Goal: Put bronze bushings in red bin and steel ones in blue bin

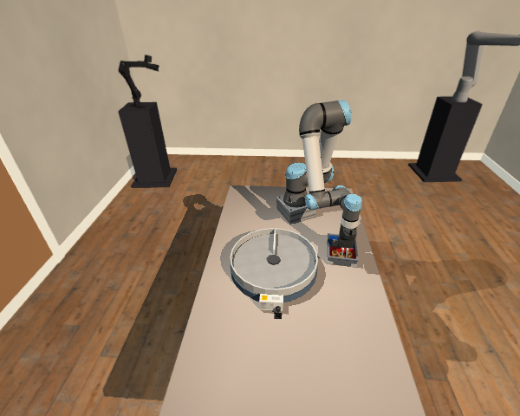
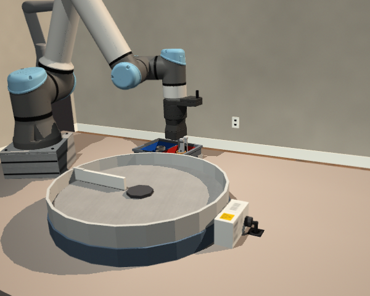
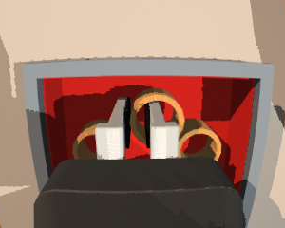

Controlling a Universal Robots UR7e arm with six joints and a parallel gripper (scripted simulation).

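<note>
The bin is 6 cm behind my hand and 2 cm below it. Round my hand: round turntable (4 cm ahead, 36 cm to the right, 1 cm above).
</note>
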